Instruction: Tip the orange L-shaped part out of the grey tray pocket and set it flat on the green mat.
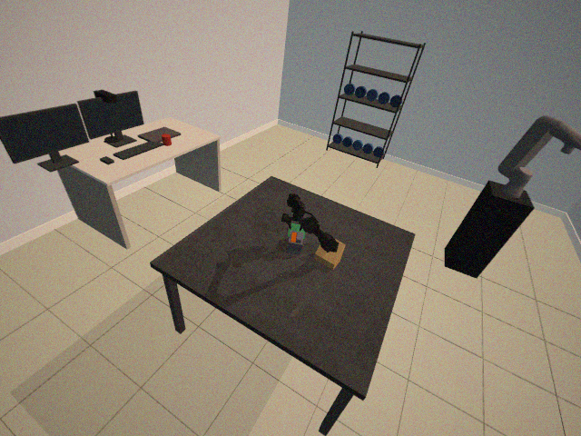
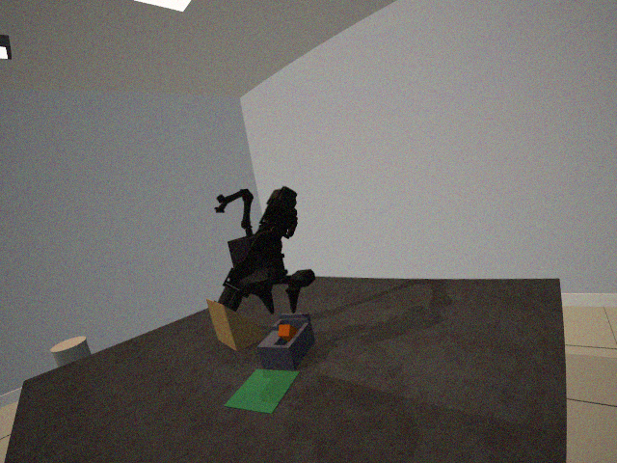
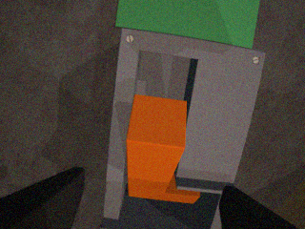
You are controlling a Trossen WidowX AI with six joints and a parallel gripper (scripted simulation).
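Right now my gripper tip is 9 cm above the orange L-shaped part, 3 cm to the right of it and 3 cm past it. Also, from my gripper tip: green mat (14 cm to the right, 14 cm below, 3 cm ahead).
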